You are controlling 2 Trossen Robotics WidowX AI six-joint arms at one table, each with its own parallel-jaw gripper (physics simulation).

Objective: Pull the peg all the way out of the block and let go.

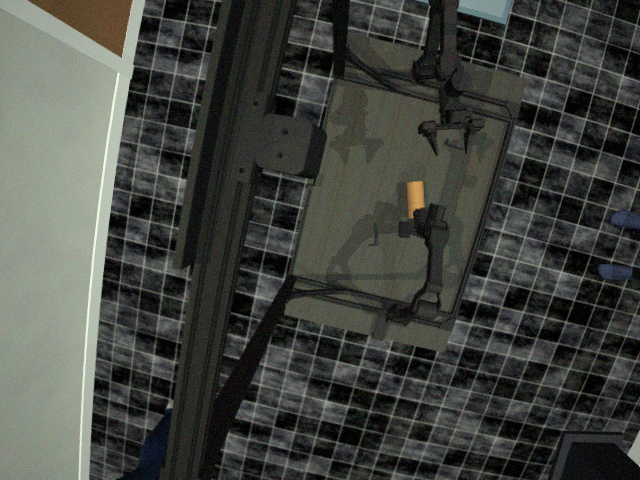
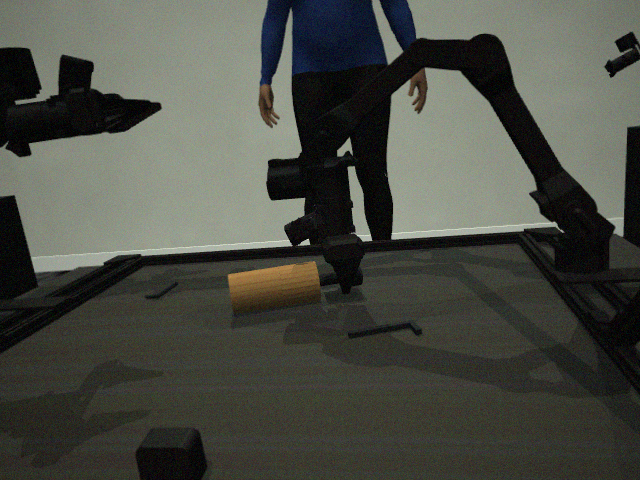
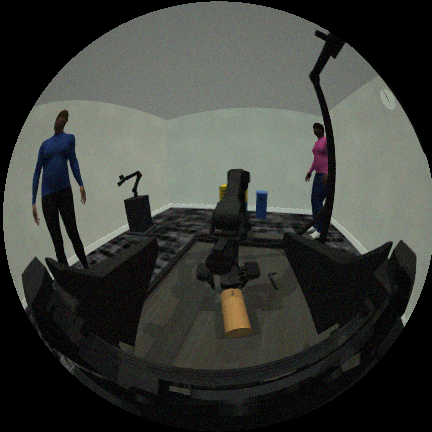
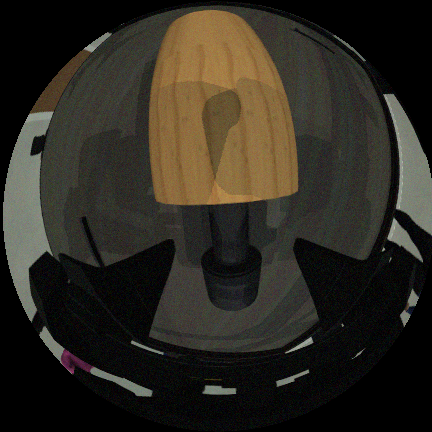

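Seen in the pictures: left gripper, fingertip midpoint: (image 1: pixel 451 154) (image 2: pixel 156 104) (image 3: pixel 220 241); right gripper, fingertip midpoint: (image 1: pixel 417 227) (image 2: pixel 342 285) (image 4: pixel 236 245); left arm's base, link origin: (image 1: pixel 419 75); right arm's base, link origin: (image 1: pixel 393 311) (image 2: pixel 582 271) (image 3: pixel 241 238) (image 4: pixel 188 356).
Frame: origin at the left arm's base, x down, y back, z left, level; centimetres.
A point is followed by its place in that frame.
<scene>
The block, an orange wooden cylinder (image 1: pixel 415 196) @(x -4.7, y -47.8, z -4.7 cm) (image 2: pixel 275 288) @(x -2.3, y -49.3, z -7.0 cm) (image 3: pixel 236 315) @(x -4.7, y -45.9, z -3.9 cm) (image 4: pixel 220 125), lies on its side on the table. The black peg (image 2: pixel 328 279) @(x -1.6, y -58.2, z -4.5 cm) (image 4: pixel 231 287) @(x -3.1, y -61.3, z -3.5 cm) sticks out of one end, with a thin shaft and a wider head; how deep it sits inside is hidden. My right gripper (image 2: pixel 346 288) @(x 0.3, y -60.7, z -2.9 cm) (image 4: pixel 236 245) @(x 0.3, y -60.7, z -2.9 cm) points down over the peg, open, with one finger on each side of the shaft and head and a gap to each. My left gripper (image 1: pixel 450 153) @(x -32.5, y -35.0, z 0.0 cm) (image 2: pixel 159 106) @(x -32.5, y -35.0, z 0.0 cm) is open and empty, raised beyond the block's other end.
A dark bent key (image 1: pixel 376 236) @(x 1.1, y -63.7, z -20.1 cm) (image 2: pixel 385 329) @(x 1.5, y -63.5, z -20.7 cm) (image 3: pixel 273 281) @(x 1.2, y -62.2, z -20.3 cm) (image 4: pixel 92 240) @(x 1.8, y -61.5, z -19.9 cm) lies beside the block and peg. A second dark key (image 2: pixel 162 290) @(x 1.3, y -28.0, z 12.0 cm) (image 4: pixel 313 41) lies beyond the block's far end. A dark frame borders the table. A large beam (image 1: pixel 222 206) @(x -102.1, y -45.0, z -46.8 cm) stands along one side.
</scene>
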